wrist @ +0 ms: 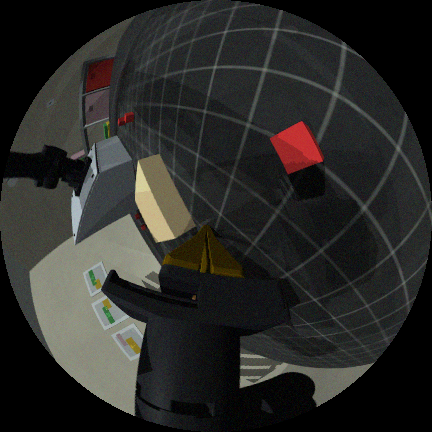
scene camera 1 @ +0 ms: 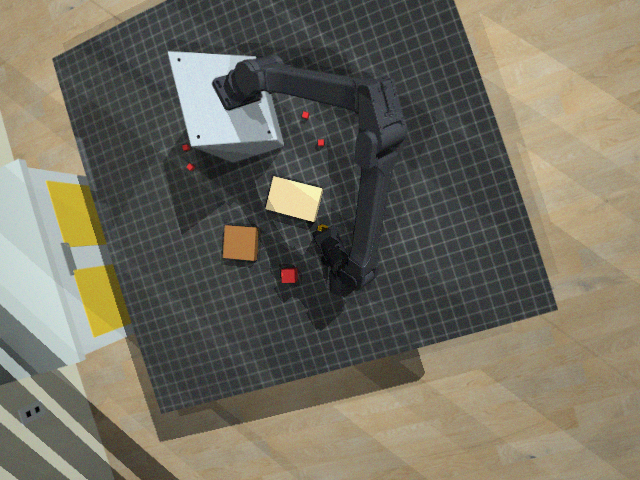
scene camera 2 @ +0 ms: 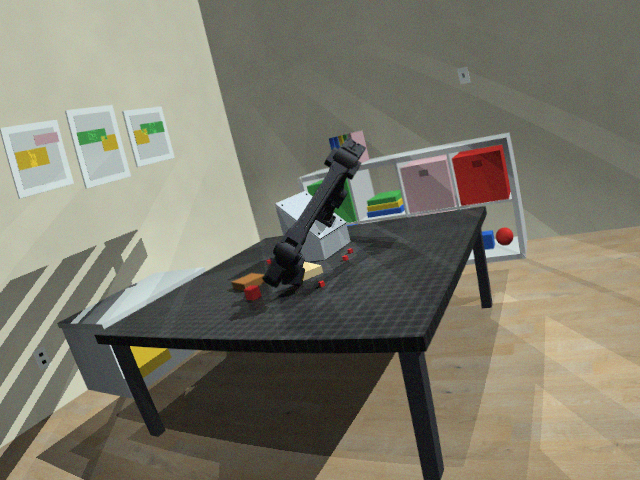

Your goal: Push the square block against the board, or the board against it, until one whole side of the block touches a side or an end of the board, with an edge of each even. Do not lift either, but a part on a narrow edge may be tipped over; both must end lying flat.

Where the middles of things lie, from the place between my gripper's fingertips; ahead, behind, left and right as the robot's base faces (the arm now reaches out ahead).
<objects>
Right now the brown square block (scene camera 1: pixel 240 242) is 60 mm behind my hand, 250 mm to the right of it and 10 mm above it. The rest, counted from my hand: pale tan board (scene camera 1: pixel 299 200): 110 mm behind, 30 mm to the right, 10 mm above.
</objects>
